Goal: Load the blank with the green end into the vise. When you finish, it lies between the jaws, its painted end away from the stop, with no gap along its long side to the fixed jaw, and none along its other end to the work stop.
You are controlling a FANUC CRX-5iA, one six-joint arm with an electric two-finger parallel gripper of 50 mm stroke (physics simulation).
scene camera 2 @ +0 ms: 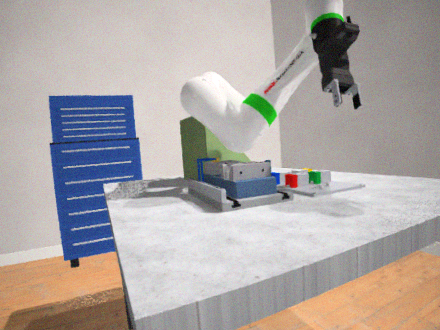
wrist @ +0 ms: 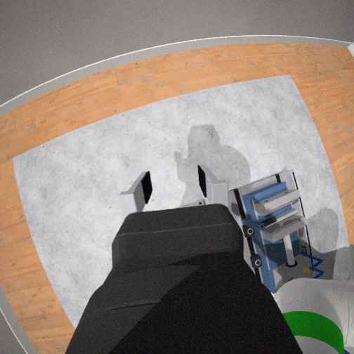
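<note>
The blank with the green end (scene camera 2: pixel 314 177) lies on the grey plate (scene camera 2: pixel 345 188) to the right of the vise in the scene view; it does not show in the wrist view. The vise (scene camera 2: pixel 250 187) (wrist: pixel 265 198) has a blue body and grey jaws. In the wrist view it is at the right, with a narrow light strip between the jaws and a dark stop part (wrist: pixel 268 222) near their left ends. My gripper (scene camera 2: pixel 347 103) (wrist: pixel 174 177) is open and empty, high above the table, up and to the right of the vise in the scene view.
Blocks with red (scene camera 2: pixel 291 181), blue (scene camera 2: pixel 275 178) and yellow (scene camera 2: pixel 306 170) ends are near the green one. A corner of the plate (wrist: pixel 192 203) shows below the fingers. A green wedge (scene camera 2: pixel 192 145) stands behind the vise; a blue cabinet (scene camera 2: pixel 95 200) stands left of the table.
</note>
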